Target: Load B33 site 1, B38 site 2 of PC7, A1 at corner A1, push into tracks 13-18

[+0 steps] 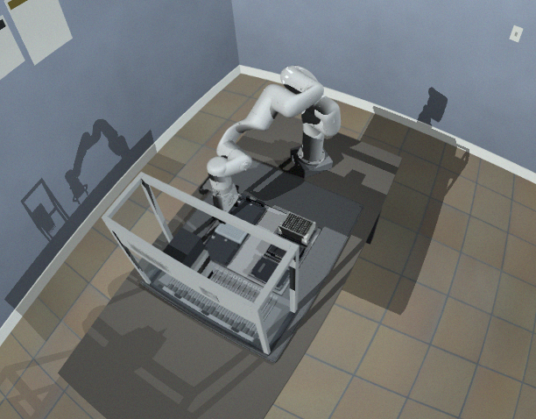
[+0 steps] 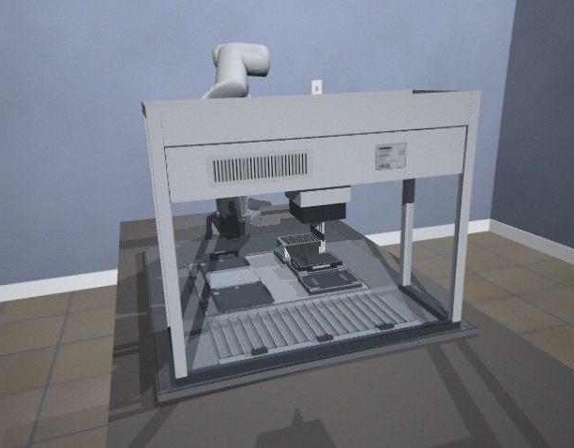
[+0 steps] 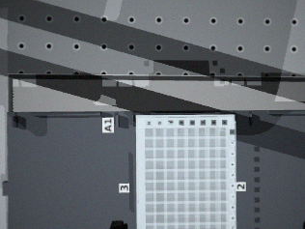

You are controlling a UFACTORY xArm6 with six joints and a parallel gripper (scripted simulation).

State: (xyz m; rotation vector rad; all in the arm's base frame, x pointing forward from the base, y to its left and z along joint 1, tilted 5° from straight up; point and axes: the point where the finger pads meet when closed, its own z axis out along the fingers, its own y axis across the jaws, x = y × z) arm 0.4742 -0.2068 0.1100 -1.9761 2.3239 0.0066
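My hand is 240 mm to the right of the dark 384-well plate B33, 120 mm above it and 20 mm short of it. From my hand the other things lie so: frame post (350 mm ahead, 240 mm to the right, 110 mm above); then plate carrier PC7 (120 mm below, 10 mm behind); then nest S3 (220 mm to the left, 130 mm below, 130 mm ahead).
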